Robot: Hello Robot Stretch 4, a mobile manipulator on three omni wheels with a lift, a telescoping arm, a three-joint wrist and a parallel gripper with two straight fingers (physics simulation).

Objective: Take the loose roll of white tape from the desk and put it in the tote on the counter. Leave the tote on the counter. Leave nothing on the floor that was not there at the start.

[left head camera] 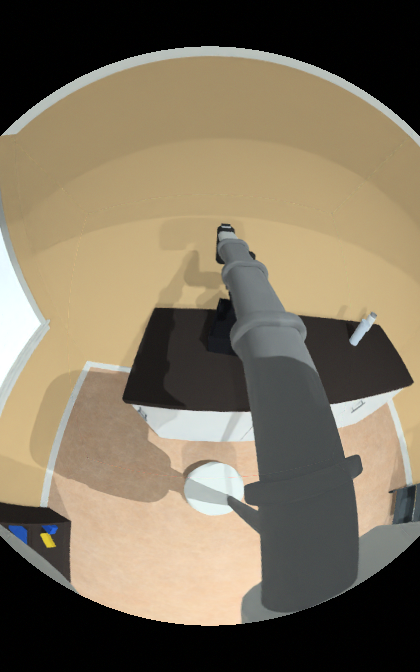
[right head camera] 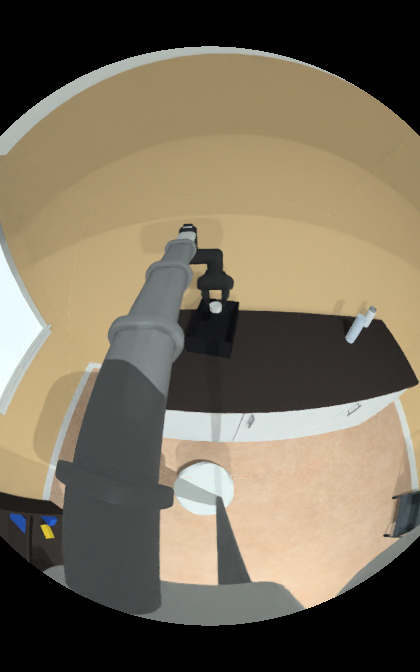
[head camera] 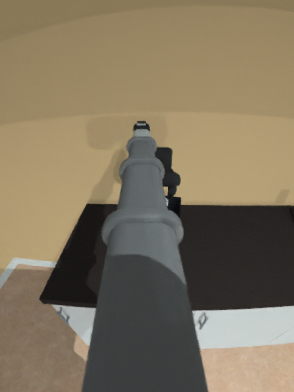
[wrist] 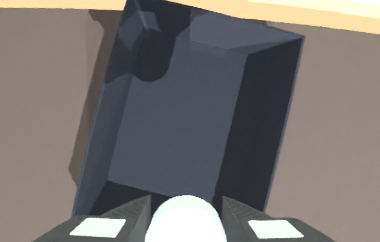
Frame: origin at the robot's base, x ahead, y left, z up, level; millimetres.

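Where they show: gripper, between the fingertips: [wrist: 186, 213].
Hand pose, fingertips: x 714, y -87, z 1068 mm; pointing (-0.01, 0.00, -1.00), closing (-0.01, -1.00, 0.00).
Note:
After its pixels a point has its place.
The roll of white tape [right head camera: 215, 307] [wrist: 186, 222] @[x 717, y -87, z 1091 mm] is held between the two dark fingers of my gripper [right head camera: 215, 303] [wrist: 186, 213] @[x 714, y -87, z 1068 mm], which is shut on it. The black tote [right head camera: 212, 331] [wrist: 175, 120] @[x 784, y -70, z 886 mm] stands on the dark counter [head camera: 235, 255] @[x 544, y -418, z 883 mm] [left head camera: 200, 382] [right head camera: 285, 360], near the wall. In the right head view the roll shows over the far part of the tote. In the wrist view the roll covers part of the tote's near end, and the tote's floor shows bare. In the left head view the arm hides part of the tote [left head camera: 222, 342] and the roll.
Two pale cylinders [left head camera: 359, 333] [right head camera: 355, 328] stand at the counter's right end. A round white object [left head camera: 214, 489] [right head camera: 204, 488] is on the floor in front. A dark shelf with blue and yellow items [left head camera: 47, 540] [right head camera: 47, 531] is at the lower left. A wall rises behind the counter.

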